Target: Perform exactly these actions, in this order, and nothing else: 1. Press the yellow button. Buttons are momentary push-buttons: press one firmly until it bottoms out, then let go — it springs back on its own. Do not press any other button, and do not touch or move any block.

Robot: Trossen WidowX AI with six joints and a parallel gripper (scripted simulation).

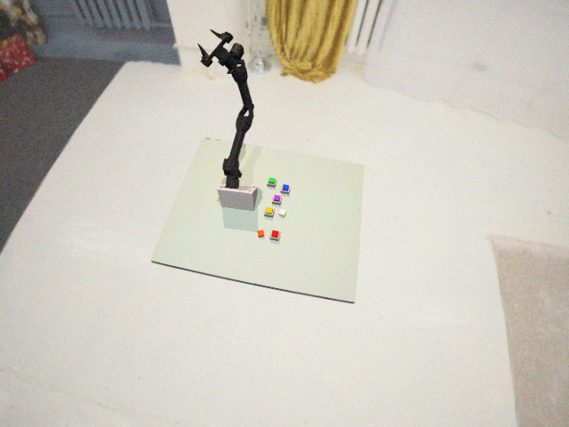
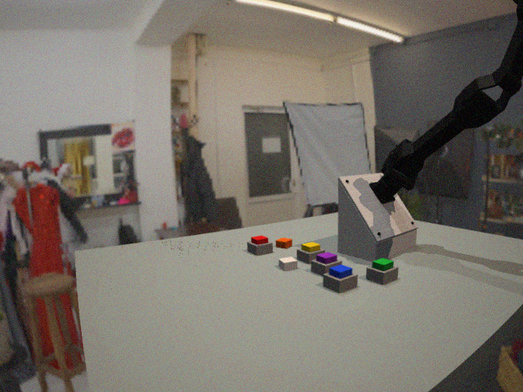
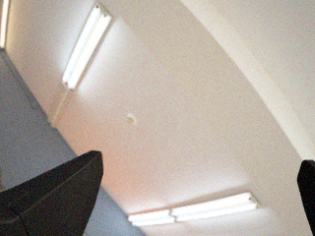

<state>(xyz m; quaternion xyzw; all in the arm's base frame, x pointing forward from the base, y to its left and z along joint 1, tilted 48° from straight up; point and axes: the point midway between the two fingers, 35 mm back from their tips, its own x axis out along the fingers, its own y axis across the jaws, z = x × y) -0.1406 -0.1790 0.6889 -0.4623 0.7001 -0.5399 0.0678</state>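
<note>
Right now my gripper tip is 74 cm above the yellow button, 44 cm to the left of it and 35 cm short of it. Also, from my gripper tip: purple button (74 cm below, 39 cm ahead, 35 cm to the right); then green button (74 cm below, 34 cm ahead, 23 cm to the right); then blue button (74 cm below, 43 cm ahead, 27 cm to the right).
</note>
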